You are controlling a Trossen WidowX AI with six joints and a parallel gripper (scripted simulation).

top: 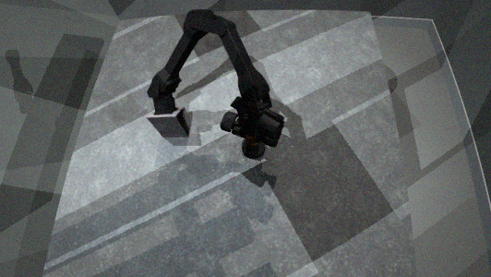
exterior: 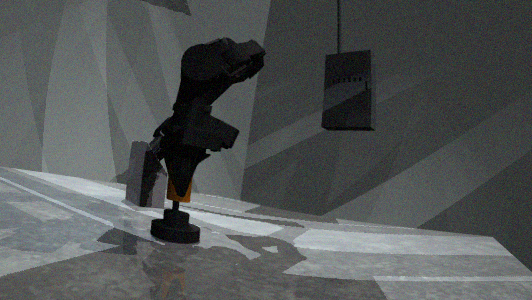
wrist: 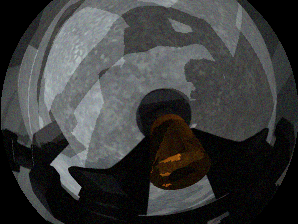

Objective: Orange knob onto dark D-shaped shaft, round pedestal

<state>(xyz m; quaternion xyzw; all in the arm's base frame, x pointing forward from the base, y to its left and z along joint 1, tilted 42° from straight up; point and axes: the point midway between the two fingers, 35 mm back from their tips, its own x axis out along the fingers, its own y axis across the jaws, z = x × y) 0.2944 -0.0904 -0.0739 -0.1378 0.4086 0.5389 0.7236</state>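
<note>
Right now my gripper tip is 20 mm below the knob. The rest, counted from my gripper tip: dark pedestal 40 mm below.
</note>
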